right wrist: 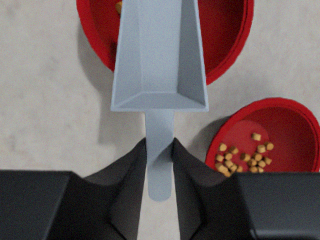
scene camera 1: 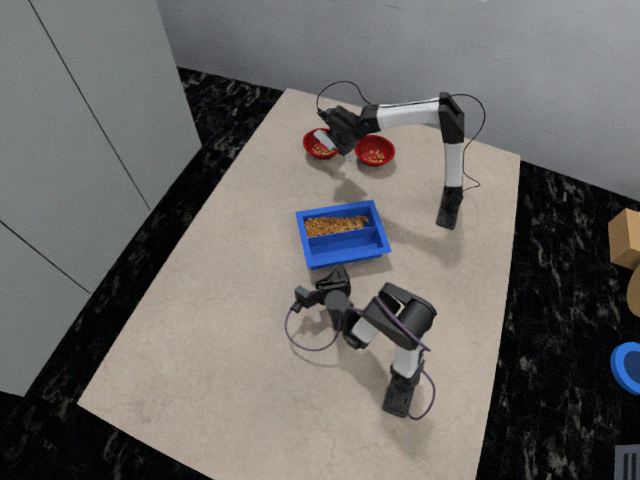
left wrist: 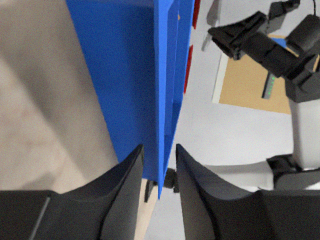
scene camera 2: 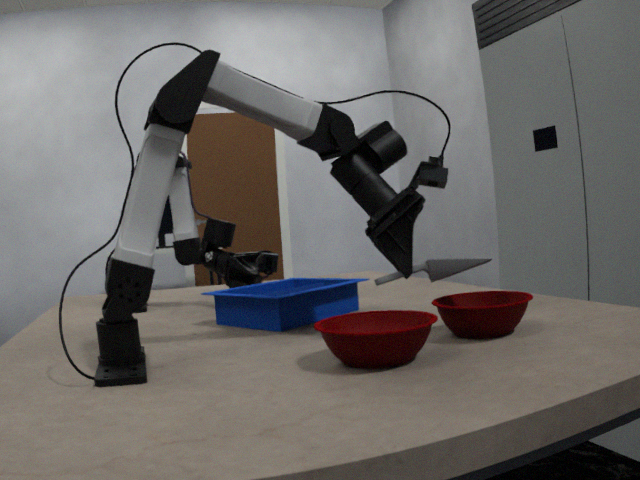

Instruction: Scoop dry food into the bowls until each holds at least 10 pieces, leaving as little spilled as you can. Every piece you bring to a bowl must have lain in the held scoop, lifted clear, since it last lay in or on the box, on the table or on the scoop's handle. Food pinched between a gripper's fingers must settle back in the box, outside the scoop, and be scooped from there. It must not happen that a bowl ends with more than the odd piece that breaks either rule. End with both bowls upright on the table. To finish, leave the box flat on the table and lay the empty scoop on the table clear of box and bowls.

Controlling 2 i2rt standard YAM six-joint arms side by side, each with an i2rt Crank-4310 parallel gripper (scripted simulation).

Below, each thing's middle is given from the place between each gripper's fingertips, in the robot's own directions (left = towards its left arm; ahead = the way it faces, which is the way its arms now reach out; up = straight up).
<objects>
Right now my right hand (scene camera 2: 409,276) is 40 mm short of the grey scoop (scene camera 2: 437,269) and 20 mm to the left of it. From my right hand the other things lie so: blue box (scene camera 2: 273,313) 310 mm to the left, 120 mm behind, 60 mm below.
I see my left gripper (scene camera 2: 255,280) 13 cm to the left of the blue box, 4 cm short of it and 3 cm above it. The rest, counted from my left hand: grey scoop: 46 cm to the right, 20 cm ahead, 3 cm above.
</objects>
